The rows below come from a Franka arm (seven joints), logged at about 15 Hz.
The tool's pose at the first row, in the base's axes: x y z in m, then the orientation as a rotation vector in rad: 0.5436, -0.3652, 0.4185, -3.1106, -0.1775, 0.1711
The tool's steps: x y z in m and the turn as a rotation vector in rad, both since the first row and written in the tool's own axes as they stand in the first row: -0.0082, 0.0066, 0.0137, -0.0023, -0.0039, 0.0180; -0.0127, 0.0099, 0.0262, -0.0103, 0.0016, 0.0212; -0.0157, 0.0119, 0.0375, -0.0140, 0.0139, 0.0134; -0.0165, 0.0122, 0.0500, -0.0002, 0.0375, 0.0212; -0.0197, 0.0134, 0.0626, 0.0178, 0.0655, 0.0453; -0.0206, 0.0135, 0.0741, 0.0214, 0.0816, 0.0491; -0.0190, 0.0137, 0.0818, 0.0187, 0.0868, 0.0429; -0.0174, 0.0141, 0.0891, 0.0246, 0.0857, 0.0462
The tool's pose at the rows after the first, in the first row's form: 0.5347, -0.3725, 0.4056, -3.1152, -0.1499, 0.1774; 0.5293, -0.3761, 0.3936, -3.1237, -0.1459, 0.1686; 0.5253, -0.3783, 0.3826, -3.1267, -0.1583, 0.1491; 0.5231, -0.3785, 0.3703, -3.1142, -0.1439, 0.1130; 0.5187, -0.3798, 0.3581, -3.0988, -0.1037, 0.0710; 0.5166, -0.3799, 0.3467, -3.0952, -0.0971, 0.0464; 0.5173, -0.3798, 0.3389, -3.0971, -0.1068, 0.0381; 0.5182, -0.3799, 0.3315, -3.0916, -0.1011, 0.0403
